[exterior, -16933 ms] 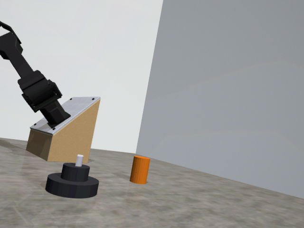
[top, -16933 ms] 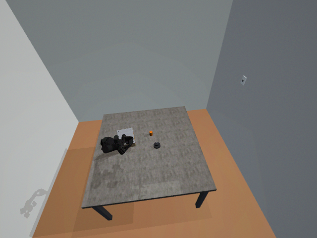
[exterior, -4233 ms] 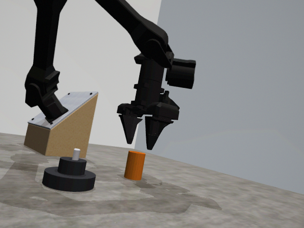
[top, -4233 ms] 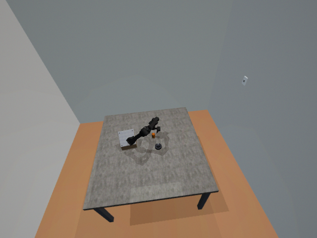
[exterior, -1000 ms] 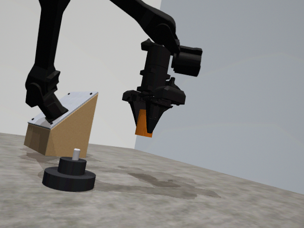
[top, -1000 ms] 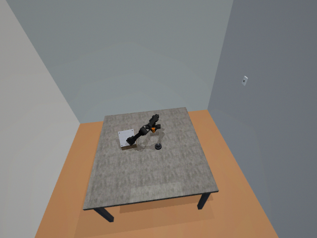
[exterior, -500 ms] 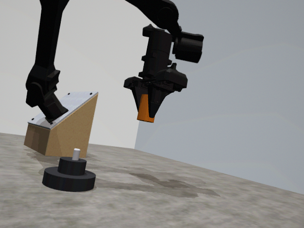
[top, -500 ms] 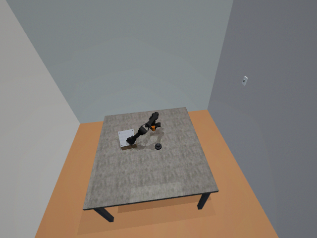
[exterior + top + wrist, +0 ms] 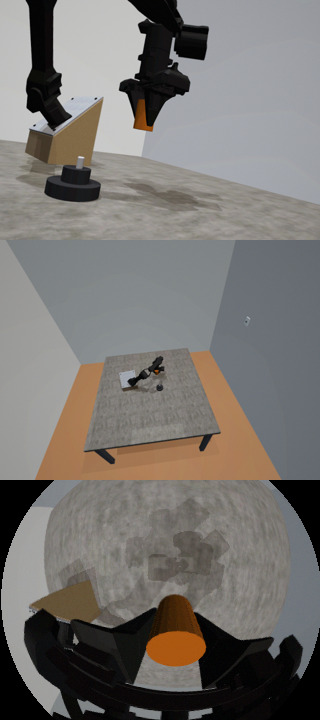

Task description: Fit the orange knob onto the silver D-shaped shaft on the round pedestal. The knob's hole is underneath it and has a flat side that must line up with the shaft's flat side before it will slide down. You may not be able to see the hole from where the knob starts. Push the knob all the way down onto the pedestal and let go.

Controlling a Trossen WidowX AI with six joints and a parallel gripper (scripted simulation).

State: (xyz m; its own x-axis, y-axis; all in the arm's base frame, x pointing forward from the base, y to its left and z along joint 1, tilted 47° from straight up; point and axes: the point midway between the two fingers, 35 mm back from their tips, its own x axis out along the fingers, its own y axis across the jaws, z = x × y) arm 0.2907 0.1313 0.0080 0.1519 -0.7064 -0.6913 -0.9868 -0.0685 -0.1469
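My gripper tip is now 130 mm to the left of the round pedestal, 100 mm above it and 20 mm short of it. Also, from my gripper tip: orange knob: 30 mm above.
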